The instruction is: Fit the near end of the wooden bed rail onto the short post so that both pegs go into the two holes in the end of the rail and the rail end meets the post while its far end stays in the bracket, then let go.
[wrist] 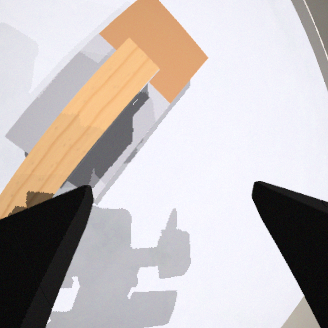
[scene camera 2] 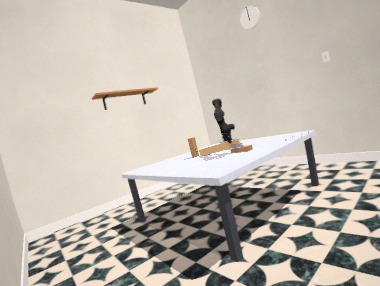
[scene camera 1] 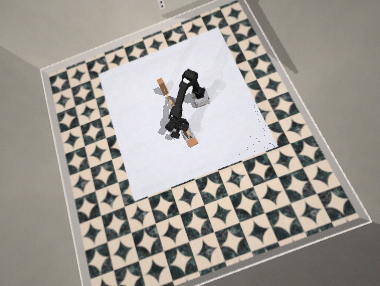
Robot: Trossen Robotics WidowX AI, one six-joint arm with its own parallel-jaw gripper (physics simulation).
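Where they show: gripper, fingertip midpoint: [wrist: 173, 191] [scene camera 2: 231, 141] [scene camera 1: 180, 134]; arm's base, link origin: [scene camera 1: 199, 95].
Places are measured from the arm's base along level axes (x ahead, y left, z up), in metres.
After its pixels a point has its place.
Note:
The wooden rail [scene camera 1: 170, 102] {x 0.263, y -0.037, z -0.014 m} [scene camera 2: 215, 149] {x 0.252, y 0.069, z -0.036 m} [wrist: 85, 115] {x 0.213, y 0.273, z 0.020 m} lies slanting across the table. One end is close to the upright post [scene camera 1: 162, 86] {x 0.278, y -0.163, z 0.059 m} [scene camera 2: 193, 147] {x 0.296, y -0.166, z 0.011 m}; pegs and holes are too small to make out. In the wrist view its other end overlaps the orange block [wrist: 175, 50] {x 0.212, y 0.371, z -0.044 m} [scene camera 1: 192, 142] {x 0.202, y 0.366, z -0.044 m} [scene camera 2: 242, 149] {x 0.242, y 0.350, z -0.061 m} of the grey bracket [wrist: 52, 102] {x 0.186, y 0.267, z -0.042 m}; how it is seated there is unclear. My gripper [wrist: 173, 191] {x 0.269, y 0.279, z 0.016 m} [scene camera 1: 175, 133] {x 0.269, y 0.279, z 0.016 m} is wide open and empty, above the table near the bracket end. The left finger's tip shows beside the rail, which is not between the fingers.
The arm's base [scene camera 1: 201, 100] {x 0.004, y 0.054, z 0.001 m} stands on the white table [scene camera 1: 150, 175] {x 0.645, y 0.505, z -0.080 m} [scene camera 2: 170, 172] {x 0.767, y 0.114, z -0.080 m} to one side of the rail. The arm arches over the rail's middle part in scene camera 1. A wall shelf [scene camera 2: 125, 93] hangs far behind, away from the table.

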